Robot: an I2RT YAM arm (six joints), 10 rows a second.
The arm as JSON. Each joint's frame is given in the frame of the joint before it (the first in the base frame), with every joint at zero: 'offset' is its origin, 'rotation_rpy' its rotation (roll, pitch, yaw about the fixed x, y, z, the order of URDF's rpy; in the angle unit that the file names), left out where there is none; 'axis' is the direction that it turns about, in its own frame. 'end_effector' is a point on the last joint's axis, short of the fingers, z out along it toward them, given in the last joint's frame.
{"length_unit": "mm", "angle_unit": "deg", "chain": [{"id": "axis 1", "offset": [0.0, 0.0, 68.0], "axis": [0.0, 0.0, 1.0]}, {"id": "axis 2", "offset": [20.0, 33.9, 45.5], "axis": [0.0, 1.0, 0.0]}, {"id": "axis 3", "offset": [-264.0, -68.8, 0.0], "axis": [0.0, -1.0, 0.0]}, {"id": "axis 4", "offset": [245.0, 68.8, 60.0], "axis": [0.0, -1.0, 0.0]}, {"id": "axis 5", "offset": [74.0, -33.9, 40.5], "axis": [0.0, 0.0, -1.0]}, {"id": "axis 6", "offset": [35.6, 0.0, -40.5], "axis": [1.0, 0.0, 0.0]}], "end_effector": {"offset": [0.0, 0.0, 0.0], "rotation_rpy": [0.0, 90.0, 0.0]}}
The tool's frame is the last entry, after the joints.
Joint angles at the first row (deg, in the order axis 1, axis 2, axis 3, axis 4, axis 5, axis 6):
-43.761, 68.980, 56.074, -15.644, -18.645, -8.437
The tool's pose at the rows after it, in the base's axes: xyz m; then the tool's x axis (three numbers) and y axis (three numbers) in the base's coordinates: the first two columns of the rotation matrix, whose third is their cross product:
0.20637 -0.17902 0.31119 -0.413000 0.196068 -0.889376 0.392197 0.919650 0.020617
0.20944 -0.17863 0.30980 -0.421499 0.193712 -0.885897 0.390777 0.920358 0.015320
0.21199 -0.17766 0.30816 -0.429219 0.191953 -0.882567 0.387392 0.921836 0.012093
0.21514 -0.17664 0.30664 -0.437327 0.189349 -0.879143 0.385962 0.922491 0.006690
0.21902 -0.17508 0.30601 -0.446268 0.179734 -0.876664 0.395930 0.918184 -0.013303
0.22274 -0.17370 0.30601 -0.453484 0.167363 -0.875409 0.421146 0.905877 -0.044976
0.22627 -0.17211 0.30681 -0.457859 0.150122 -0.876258 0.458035 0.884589 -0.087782
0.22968 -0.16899 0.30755 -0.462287 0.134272 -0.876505 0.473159 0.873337 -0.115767
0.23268 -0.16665 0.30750 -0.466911 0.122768 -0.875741 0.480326 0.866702 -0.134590
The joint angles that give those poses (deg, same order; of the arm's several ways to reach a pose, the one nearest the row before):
-43.301, 69.205, 56.074, -15.644, -18.426, -8.520
-42.726, 69.739, 56.245, -15.645, -17.797, -8.679
-42.164, 70.106, 56.251, -15.645, -17.343, -8.788
-41.484, 70.563, 56.337, -15.594, -16.622, -8.876
-40.474, 70.972, 56.492, -15.322, -14.619, -9.095
-39.375, 71.286, 56.601, -14.719, -11.394, -9.294
-38.143, 71.446, 56.601, -13.672, -7.085, -9.555
-36.885, 71.496, 56.602, -13.049, -4.336, -9.820
-35.925, 71.670, 56.601, -12.583, -2.529, -10.062

